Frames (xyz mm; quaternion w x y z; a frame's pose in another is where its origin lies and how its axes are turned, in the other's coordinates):
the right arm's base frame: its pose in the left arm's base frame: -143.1 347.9 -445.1 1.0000 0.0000 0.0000 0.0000
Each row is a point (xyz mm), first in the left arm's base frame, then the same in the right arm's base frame.
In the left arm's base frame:
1: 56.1 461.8 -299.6
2: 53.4 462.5 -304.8
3: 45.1 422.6 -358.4
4: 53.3 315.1 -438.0
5: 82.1 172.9 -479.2
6: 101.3 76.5 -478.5
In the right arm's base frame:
1: 199.2 113.9 145.5
2: 196.5 114.6 140.3
3: 188.2 74.7 86.7
4: 196.4 -32.8 7.1
5: 225.2 -175.0 -34.1
6: 244.4 -271.4 -33.4

